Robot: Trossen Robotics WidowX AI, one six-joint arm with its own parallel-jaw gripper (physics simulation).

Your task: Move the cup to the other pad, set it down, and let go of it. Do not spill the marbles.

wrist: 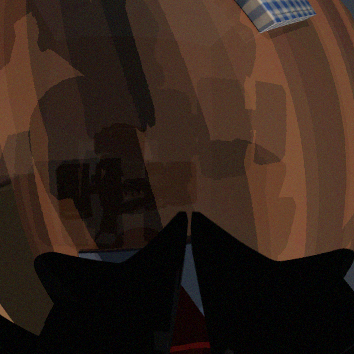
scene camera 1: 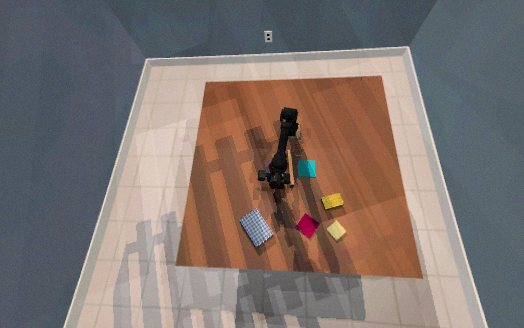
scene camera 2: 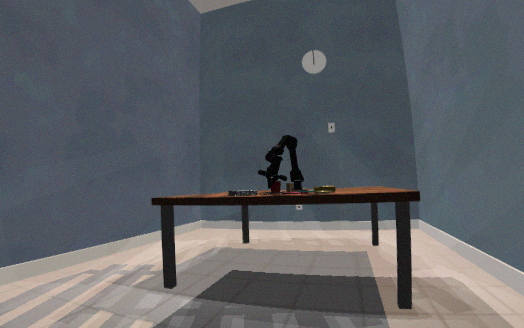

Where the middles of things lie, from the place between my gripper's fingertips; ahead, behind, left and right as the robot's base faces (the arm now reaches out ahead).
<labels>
Now: the wooden bar (wrist: pixel 32 303) 100 mm behind my hand, 120 mm to the left of it and 10 mm below it.
</labels>
